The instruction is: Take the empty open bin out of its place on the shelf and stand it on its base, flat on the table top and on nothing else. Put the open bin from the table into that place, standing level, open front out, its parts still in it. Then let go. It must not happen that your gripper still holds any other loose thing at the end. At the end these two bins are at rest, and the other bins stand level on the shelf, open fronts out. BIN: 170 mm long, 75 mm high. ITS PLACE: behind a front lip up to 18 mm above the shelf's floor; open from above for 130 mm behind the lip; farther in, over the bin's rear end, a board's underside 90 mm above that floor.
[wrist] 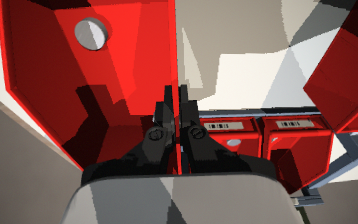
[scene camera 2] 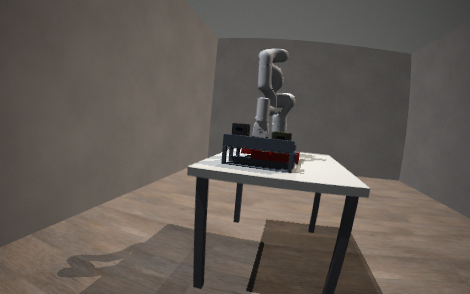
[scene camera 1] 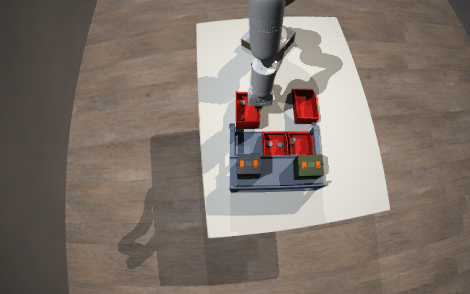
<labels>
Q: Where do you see a round grey part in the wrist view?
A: At 91,33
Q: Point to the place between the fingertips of my gripper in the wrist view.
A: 176,98
</labels>
